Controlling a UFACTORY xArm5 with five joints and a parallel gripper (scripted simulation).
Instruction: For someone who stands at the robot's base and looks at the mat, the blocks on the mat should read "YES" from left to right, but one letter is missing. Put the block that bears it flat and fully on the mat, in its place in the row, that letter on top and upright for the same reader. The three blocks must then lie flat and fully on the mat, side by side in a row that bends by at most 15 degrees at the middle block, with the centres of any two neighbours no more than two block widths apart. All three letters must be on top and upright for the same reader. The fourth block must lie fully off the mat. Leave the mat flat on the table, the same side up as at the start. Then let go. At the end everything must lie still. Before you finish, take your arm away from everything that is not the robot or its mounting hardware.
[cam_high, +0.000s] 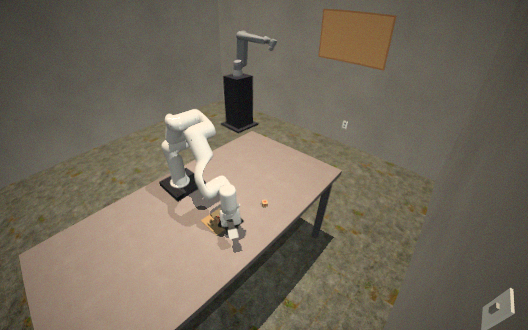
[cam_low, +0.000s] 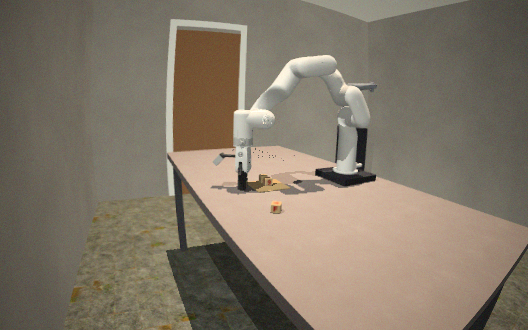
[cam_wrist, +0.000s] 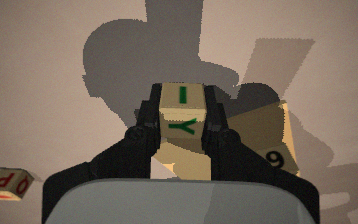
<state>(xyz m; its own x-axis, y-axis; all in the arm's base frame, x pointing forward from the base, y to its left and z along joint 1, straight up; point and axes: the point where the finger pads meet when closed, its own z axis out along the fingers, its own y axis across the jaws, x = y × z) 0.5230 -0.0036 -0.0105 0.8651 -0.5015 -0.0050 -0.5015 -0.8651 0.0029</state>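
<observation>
Right now my hand is 110 mm past the red E block. From my hand the other things lie so: dark S block: 110 mm behind, 50 mm to the right; tan letter block: 10 mm below; tan mat: 110 mm behind, 20 mm below.
</observation>
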